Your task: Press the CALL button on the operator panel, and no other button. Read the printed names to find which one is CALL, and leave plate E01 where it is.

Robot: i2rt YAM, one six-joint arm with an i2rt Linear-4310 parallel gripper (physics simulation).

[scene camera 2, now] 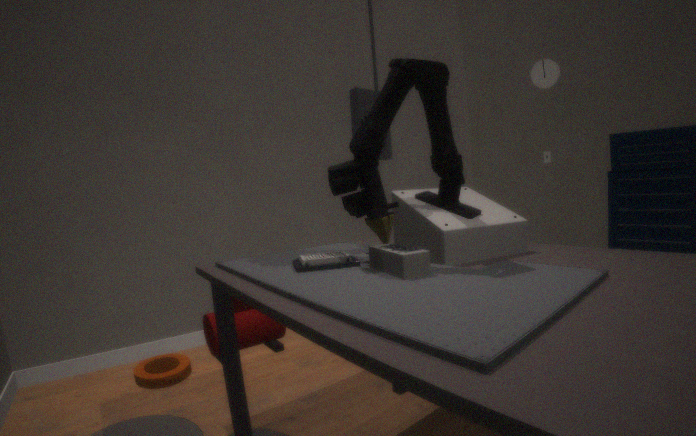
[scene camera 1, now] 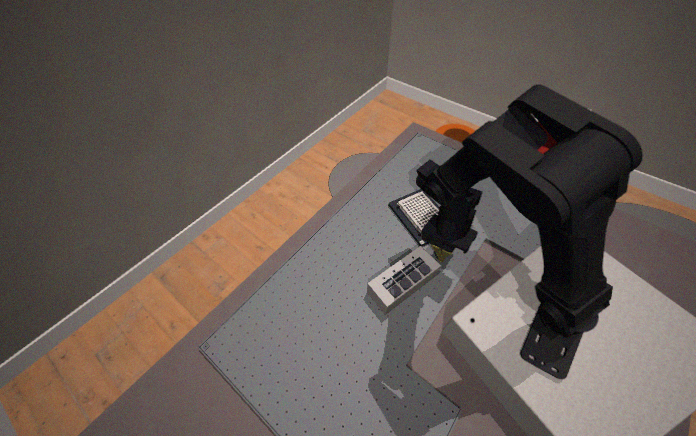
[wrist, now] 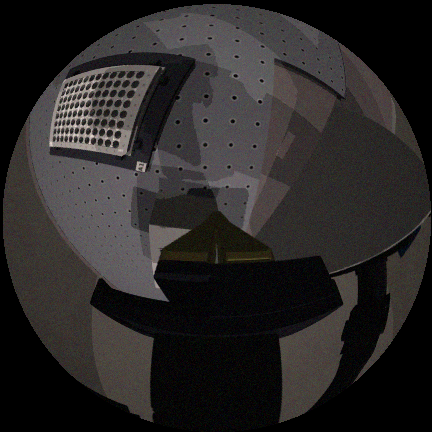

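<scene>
The light operator panel (scene camera 1: 378, 290) (scene camera 2: 405, 262) (wrist: 162, 236) lies on the perforated board, with a row of dark buttons. The CALL button (scene camera 1: 424, 268) is at the end nearest the plate; its printed name is too small to read in scene view 1, and the fingers and gripper body hide most of the panel in the wrist view. My gripper (scene camera 1: 442, 258) (scene camera 2: 385, 241) (wrist: 216, 217) is shut and empty, its yellow tips slightly above panel height, by the corner at the CALL end. Plate E01 (scene camera 1: 417, 207) (scene camera 2: 323, 257) (wrist: 100, 110), a white plate with holes, sits in a dark holder (wrist: 172, 85) marked A1.
The perforated board (scene camera 1: 308, 287) (scene camera 2: 436, 313) lies on the table (scene camera 1: 169, 380) (scene camera 2: 606, 328). The arm stands on a white slanted block (scene camera 1: 642, 338) (scene camera 2: 482, 243) beside the board. An orange ring (scene camera 2: 177, 370) and a red cylinder (scene camera 2: 251, 328) are beyond the table.
</scene>
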